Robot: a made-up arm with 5 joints.
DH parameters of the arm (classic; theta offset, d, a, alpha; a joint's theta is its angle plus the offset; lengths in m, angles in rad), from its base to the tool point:
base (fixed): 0.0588 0 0.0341 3.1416
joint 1: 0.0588 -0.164 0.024 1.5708
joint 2: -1.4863 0 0.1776 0
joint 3: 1.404 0 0.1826 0
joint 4: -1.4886 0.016 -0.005 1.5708
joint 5: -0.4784 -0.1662 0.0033 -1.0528
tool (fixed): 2.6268 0.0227 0 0
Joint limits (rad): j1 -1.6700..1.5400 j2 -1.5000..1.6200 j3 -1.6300..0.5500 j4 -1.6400..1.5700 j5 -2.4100..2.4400
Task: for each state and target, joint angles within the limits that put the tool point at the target. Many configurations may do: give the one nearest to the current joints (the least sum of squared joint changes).
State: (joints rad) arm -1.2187 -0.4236 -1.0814 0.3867 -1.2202
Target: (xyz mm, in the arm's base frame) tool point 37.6 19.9 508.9
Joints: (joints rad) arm -1.0486 -0.9995 -0.5524 1.2735 -1.4594
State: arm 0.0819 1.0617 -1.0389 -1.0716 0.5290
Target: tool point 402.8 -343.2 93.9
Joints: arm 0.8236 1.4771 -0.7931 -0.9093 0.5472
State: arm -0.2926 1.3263 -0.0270 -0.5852 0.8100
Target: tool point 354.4 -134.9 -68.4
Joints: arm 0.5065 1.1472 0.2131 -0.5642 0.8185
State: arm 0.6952 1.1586 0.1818 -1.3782 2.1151
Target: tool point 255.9 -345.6 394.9
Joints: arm 1.0456 0.6150 -0.3625 -1.3430 2.1314
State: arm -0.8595 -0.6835 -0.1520 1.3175 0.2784
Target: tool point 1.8 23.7 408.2
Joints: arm -0.5607 -1.3410 -0.2881 1.5700 0.4259
